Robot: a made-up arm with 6 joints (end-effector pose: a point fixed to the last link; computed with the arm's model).
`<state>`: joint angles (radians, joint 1 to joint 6).
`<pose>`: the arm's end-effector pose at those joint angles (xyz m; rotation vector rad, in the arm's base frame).
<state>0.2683 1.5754 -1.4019 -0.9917 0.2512 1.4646</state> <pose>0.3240 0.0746 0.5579 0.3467 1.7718 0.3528</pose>
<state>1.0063 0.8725 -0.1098 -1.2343 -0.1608 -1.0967</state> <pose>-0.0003 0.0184 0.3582 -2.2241 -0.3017 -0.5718</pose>
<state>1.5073 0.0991 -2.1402 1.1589 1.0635 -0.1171</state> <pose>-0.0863 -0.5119 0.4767 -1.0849 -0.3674 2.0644</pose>
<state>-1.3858 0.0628 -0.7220 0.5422 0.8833 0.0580</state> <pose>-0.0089 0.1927 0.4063 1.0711 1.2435 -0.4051</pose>
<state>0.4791 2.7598 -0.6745 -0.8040 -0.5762 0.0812</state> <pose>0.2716 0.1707 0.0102 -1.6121 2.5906 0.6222</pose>
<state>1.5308 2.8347 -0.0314 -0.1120 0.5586 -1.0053</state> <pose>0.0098 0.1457 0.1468 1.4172 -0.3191 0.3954</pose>
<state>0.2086 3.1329 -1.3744 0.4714 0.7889 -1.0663</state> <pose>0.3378 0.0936 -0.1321 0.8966 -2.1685 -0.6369</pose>
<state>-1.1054 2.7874 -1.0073 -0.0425 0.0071 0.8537</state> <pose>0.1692 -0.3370 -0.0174 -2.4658 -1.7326 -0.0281</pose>
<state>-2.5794 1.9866 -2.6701 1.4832 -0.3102 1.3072</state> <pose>-0.3444 -0.1929 0.7226 0.0761 -0.8162 0.0757</pose>
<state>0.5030 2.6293 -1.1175 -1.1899 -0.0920 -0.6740</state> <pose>0.3789 0.2149 0.0498 -2.7321 1.1046 -0.0697</pose>
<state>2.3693 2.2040 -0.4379 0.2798 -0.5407 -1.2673</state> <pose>-0.2100 0.2178 0.1904 -2.7054 -0.3034 0.2047</pose>
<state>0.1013 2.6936 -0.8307 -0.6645 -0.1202 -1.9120</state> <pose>0.3488 0.0404 0.0204 -3.0158 0.7243 0.1992</pose>
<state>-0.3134 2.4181 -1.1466 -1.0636 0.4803 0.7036</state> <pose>0.4105 -0.1615 0.1476 0.0540 3.0632 -0.6802</pose>
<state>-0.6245 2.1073 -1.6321 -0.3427 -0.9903 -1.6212</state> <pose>0.4225 -0.2813 0.4608 -0.9482 0.8284 -2.0417</pose>
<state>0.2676 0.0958 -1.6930 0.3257 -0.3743 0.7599</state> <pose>-0.4457 -0.1303 0.5331 -0.0821 -0.5154 1.3319</pose>
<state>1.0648 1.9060 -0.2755 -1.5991 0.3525 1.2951</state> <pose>0.1218 0.1720 0.2591 -1.8533 2.2827 -0.4656</pose>
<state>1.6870 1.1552 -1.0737 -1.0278 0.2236 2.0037</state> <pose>-0.0065 0.1655 0.5731 -0.5375 1.9849 1.7374</pose>
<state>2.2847 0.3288 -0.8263 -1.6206 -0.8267 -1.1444</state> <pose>0.0643 -0.1493 0.5090 0.0584 -1.2190 -0.0111</pose>
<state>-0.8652 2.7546 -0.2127 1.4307 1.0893 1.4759</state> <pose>0.1805 -0.1213 0.1122 -1.4657 1.0083 0.2877</pose>
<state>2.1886 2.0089 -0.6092 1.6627 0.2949 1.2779</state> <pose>-0.1946 0.2403 0.2509 -0.9576 -2.5692 0.1254</pose>
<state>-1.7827 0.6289 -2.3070 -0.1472 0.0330 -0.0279</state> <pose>0.0754 0.3523 0.7221 -0.1335 -0.1365 -1.9524</pose>
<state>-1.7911 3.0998 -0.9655 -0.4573 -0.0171 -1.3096</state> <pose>-0.0631 -0.2838 -0.1203 0.0386 2.9631 0.6780</pose>
